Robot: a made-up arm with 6 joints. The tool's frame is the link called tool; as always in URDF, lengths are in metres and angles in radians. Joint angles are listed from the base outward. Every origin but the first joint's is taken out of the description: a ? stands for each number. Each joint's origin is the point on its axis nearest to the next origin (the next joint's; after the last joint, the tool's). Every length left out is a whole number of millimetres.
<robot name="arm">
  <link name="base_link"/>
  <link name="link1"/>
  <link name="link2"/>
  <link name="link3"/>
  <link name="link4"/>
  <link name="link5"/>
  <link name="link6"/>
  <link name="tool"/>
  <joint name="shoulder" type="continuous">
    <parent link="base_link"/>
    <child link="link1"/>
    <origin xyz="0 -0.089 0.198" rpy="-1.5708 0 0"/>
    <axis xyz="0 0 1"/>
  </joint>
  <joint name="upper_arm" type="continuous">
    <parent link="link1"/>
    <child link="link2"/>
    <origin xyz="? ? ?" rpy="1.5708 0 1.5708"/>
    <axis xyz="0 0 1"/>
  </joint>
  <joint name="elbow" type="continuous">
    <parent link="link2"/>
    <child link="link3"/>
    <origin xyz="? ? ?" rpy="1.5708 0 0"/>
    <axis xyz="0 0 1"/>
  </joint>
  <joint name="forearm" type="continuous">
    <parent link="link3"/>
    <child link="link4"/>
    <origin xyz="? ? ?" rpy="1.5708 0 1.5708"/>
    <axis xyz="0 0 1"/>
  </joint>
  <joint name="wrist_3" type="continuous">
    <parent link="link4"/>
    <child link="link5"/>
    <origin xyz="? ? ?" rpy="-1.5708 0 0"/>
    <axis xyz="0 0 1"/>
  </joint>
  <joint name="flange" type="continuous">
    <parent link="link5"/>
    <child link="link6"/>
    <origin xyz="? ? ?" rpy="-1.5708 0 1.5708"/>
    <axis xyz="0 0 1"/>
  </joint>
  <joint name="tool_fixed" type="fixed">
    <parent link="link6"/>
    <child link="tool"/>
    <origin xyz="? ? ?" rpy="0 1.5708 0"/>
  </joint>
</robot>
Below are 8 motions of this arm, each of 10 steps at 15 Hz.
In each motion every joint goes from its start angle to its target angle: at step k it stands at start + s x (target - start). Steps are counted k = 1, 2, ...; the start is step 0. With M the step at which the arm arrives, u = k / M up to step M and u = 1 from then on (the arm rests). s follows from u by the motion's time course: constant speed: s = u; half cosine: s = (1 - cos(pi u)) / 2; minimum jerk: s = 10 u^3 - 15 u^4 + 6 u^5.
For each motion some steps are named. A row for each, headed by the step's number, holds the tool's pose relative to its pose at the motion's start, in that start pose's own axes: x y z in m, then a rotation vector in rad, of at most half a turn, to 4 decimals.
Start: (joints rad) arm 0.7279 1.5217 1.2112 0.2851 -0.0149 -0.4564
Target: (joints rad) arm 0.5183 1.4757 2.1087 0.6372 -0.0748 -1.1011
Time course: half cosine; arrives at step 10
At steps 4, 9, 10:
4: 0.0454 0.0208 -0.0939 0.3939 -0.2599 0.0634
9: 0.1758 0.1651 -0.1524 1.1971 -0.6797 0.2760
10: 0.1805 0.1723 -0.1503 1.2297 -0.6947 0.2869

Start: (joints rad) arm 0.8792 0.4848 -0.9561 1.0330 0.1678 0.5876
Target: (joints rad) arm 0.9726 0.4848 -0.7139 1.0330 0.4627 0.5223
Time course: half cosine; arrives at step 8
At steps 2, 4, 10:
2: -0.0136 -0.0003 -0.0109 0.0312 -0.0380 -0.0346
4: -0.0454 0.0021 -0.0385 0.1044 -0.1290 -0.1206
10: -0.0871 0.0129 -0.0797 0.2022 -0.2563 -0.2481

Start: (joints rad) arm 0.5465 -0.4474 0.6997 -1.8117 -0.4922 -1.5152
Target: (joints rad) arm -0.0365 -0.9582 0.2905 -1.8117 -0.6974 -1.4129
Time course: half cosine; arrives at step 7
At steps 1, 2, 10:
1: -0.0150 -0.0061 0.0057 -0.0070 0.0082 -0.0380
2: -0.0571 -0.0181 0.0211 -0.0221 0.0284 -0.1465
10: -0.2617 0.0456 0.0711 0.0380 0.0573 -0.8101

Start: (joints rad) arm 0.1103 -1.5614 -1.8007 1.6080 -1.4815 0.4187
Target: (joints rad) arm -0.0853 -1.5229 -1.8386 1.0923 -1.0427 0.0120
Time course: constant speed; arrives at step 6
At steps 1, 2, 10:
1: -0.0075 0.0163 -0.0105 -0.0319 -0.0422 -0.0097
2: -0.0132 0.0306 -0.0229 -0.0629 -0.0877 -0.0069
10: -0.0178 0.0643 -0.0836 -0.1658 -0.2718 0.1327

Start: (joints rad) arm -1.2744 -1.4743 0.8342 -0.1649 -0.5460 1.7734
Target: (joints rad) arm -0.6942 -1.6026 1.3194 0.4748 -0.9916 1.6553
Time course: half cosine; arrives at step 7
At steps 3, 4, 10:
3: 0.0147 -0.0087 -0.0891 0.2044 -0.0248 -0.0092
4: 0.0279 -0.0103 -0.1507 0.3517 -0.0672 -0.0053
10: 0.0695 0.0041 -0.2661 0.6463 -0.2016 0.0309

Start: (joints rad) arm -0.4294 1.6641 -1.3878 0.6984 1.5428 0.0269
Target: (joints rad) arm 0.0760 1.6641 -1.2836 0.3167 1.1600 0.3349
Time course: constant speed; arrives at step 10
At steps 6, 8, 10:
6: 0.0067 -0.0120 0.0476 0.0221 0.3443 -0.2313
8: 0.0115 -0.0197 0.0590 0.0410 0.4497 -0.2910
10: 0.0163 -0.0290 0.0679 0.0653 0.5485 -0.3425

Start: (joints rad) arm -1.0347 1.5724 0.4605 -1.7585 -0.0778 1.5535
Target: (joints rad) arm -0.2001 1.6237 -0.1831 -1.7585 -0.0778 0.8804
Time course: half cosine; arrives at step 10
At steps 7, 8, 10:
7: 0.0468 0.0067 -0.2471 1.0534 0.6221 -0.1747
8: 0.0354 0.0256 -0.2627 1.1801 0.7065 -0.2537
10: 0.0247 0.0433 -0.2709 1.2834 0.7762 -0.3333

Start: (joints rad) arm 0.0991 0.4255 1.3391 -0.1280 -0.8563 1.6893
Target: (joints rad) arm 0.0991 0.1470 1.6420 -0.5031 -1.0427 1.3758
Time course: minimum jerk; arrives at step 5
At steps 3, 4, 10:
3: -0.0458 0.0881 0.0032 -0.1857 -0.2061 -0.0715
4: -0.0562 0.1241 -0.0033 -0.2657 -0.2707 -0.0883
10: -0.0580 0.1322 -0.0053 -0.2840 -0.2838 -0.0917

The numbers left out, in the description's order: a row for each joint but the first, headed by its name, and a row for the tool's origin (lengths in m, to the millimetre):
upper_arm: 0.015 0.017 0
elbow: 0.245 -0.058 0
forearm: 0.055 -0.064 0
wrist_3: -0.02 -0.209 0
flange: -0.024 0.107 0
tool: -0.022 -0.269 0

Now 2 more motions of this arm.
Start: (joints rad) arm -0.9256 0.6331 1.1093 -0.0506 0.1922 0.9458
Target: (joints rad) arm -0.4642 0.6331 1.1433 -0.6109 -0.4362 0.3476
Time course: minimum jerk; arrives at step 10
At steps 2, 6, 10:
2: 0.0139 -0.0055 -0.0031 0.0264 0.0122 0.0619
6: 0.1346 0.0040 -0.0350 0.2722 0.3062 0.6905
10: 0.1556 0.0329 -0.0494 0.3530 0.5558 0.9640

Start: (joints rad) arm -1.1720 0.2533 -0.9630 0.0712 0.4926 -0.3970
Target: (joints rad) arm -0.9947 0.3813 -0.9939 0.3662 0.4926 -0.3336
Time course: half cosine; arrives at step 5
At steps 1, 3, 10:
1: -0.0050 0.0032 -0.0001 -0.0080 0.0100 -0.0284
3: -0.0329 0.0239 0.0019 -0.0629 0.0769 -0.1919
10: -0.0487 0.0382 0.0051 -0.1034 0.1251 -0.2903

